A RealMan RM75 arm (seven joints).
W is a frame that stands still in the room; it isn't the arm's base.
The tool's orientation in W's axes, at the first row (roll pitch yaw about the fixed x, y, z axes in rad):
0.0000 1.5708 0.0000
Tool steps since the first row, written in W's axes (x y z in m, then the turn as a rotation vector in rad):
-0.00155 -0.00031 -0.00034 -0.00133 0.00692 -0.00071
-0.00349 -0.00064 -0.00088 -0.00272 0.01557 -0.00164
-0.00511 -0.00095 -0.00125 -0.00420 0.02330 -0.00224
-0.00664 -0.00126 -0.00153 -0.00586 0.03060 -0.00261
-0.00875 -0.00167 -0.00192 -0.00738 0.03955 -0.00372
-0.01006 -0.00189 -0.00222 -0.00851 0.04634 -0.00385
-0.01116 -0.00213 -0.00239 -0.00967 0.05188 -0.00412
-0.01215 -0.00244 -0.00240 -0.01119 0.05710 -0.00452
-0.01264 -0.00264 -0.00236 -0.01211 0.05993 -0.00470
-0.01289 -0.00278 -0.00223 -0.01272 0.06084 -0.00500
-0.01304 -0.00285 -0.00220 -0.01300 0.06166 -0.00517
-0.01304 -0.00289 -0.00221 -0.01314 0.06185 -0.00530
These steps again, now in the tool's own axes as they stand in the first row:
0.00034 -0.00031 -0.00155 0.00071 0.00692 -0.00133
0.00088 -0.00064 -0.00349 0.00164 0.01557 -0.00272
0.00125 -0.00095 -0.00511 0.00224 0.02330 -0.00420
0.00153 -0.00126 -0.00664 0.00261 0.03060 -0.00586
0.00192 -0.00167 -0.00875 0.00372 0.03955 -0.00738
0.00222 -0.00189 -0.01006 0.00385 0.04634 -0.00851
0.00239 -0.00213 -0.01116 0.00412 0.05188 -0.00967
0.00240 -0.00244 -0.01215 0.00452 0.05710 -0.01119
0.00236 -0.00264 -0.01264 0.00470 0.05993 -0.01211
0.00223 -0.00278 -0.01289 0.00500 0.06084 -0.01272
0.00220 -0.00285 -0.01304 0.00517 0.06166 -0.01300
0.00221 -0.00289 -0.01304 0.00530 0.06185 -0.01314

